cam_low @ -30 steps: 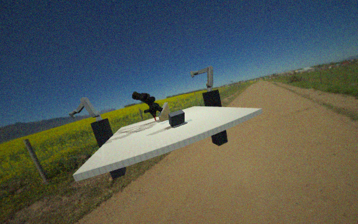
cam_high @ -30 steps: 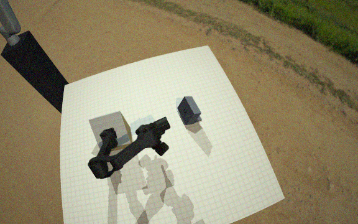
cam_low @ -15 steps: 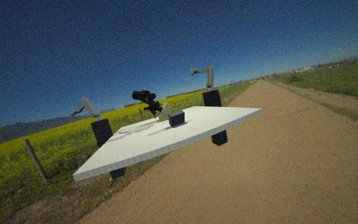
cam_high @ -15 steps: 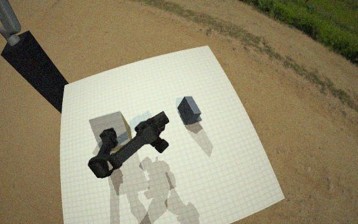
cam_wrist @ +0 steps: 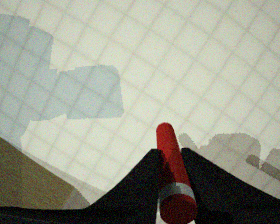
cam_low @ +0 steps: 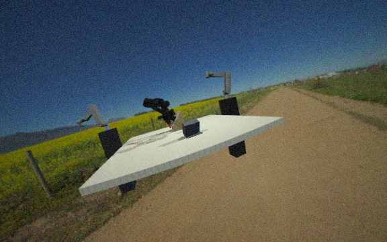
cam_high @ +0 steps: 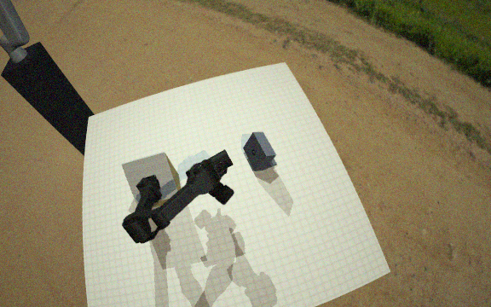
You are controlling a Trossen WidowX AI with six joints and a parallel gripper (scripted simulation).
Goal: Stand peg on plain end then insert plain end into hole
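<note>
The sloped panel block is 23 cm ahead of my gripper tip, 14 cm to the left of it and 5 cm below it. From my gripper tip the other things lie so: red peg: 2 cm above.
</note>
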